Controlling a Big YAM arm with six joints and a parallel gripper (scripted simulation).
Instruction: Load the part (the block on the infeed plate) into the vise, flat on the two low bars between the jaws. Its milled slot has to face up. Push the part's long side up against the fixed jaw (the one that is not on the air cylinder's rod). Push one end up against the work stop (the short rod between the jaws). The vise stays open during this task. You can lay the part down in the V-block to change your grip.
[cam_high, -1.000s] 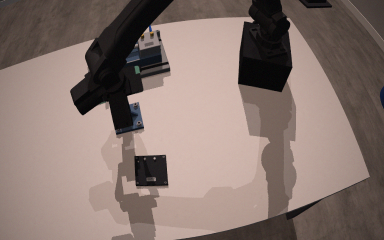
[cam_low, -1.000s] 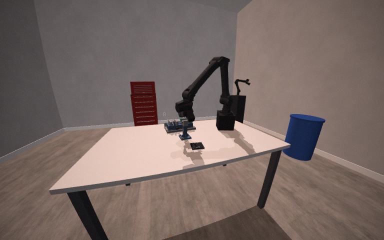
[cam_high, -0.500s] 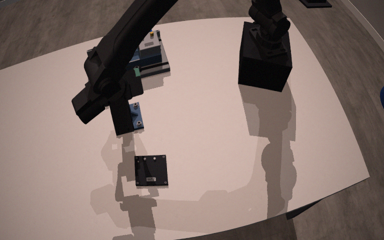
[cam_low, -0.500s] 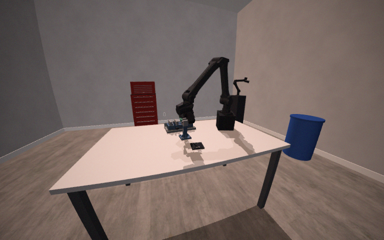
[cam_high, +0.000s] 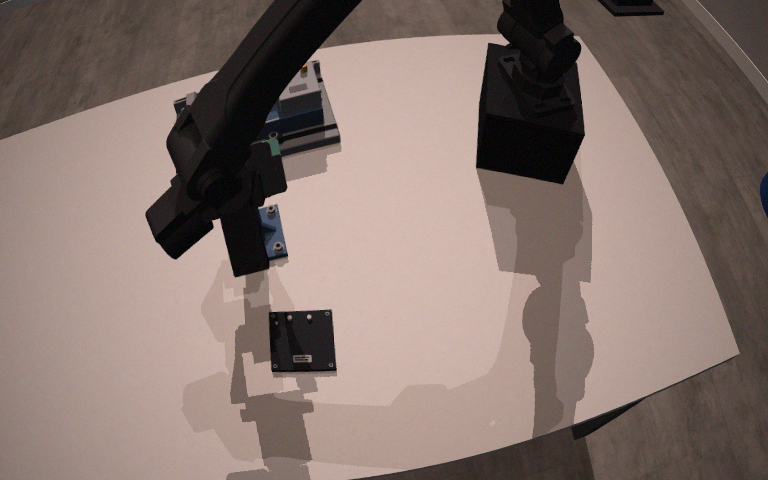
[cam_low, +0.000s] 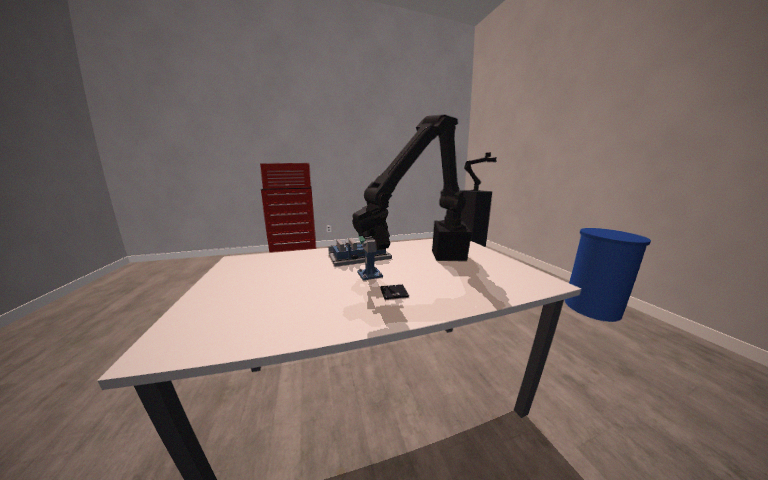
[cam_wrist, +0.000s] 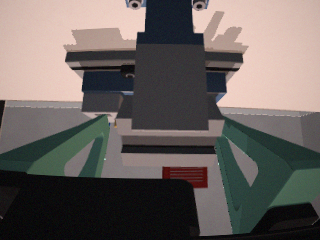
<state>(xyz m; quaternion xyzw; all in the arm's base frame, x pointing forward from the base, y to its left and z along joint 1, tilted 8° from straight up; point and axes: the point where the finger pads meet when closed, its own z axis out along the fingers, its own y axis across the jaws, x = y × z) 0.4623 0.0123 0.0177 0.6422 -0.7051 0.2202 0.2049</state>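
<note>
Right now the part is 10 mm to the left of my hand, 10 mm ahead of it and 10 mm above it. From my hand the other things lie so: black infeed plate 190 mm to the left, 150 mm below, 20 mm behind; moving jaw 230 mm to the right, 80 mm below; dark short rod 190 mm to the right, 60 mm below, 40 mm ahead.
</note>
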